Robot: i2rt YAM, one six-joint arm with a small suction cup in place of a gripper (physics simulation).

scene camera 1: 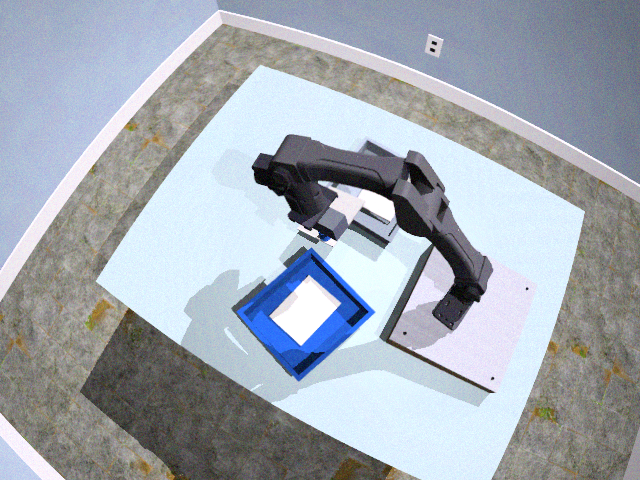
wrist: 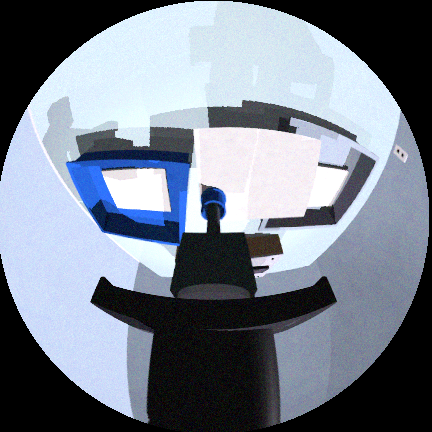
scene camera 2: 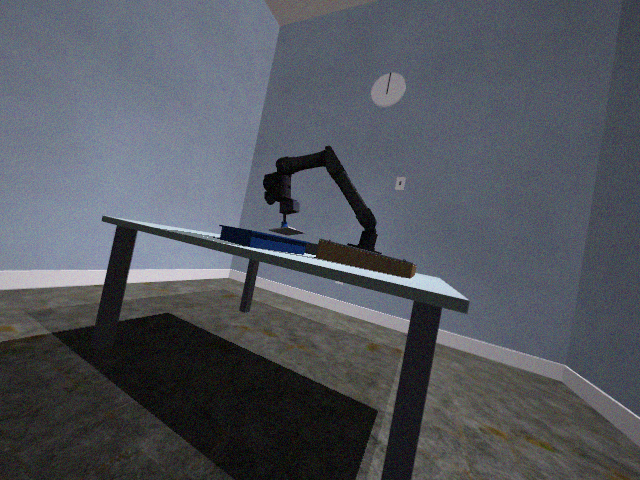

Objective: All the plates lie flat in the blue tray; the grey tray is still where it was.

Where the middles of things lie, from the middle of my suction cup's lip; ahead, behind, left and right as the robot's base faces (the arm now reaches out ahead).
Right now my suction cup is 17 cm to the right of the blue tray (scene camera 1: 299, 360), 8 cm past it and 8 cm above it. Also, from my suction cup: grey tray (scene camera 1: 385, 231) (22 cm to the right, 8 cm below).
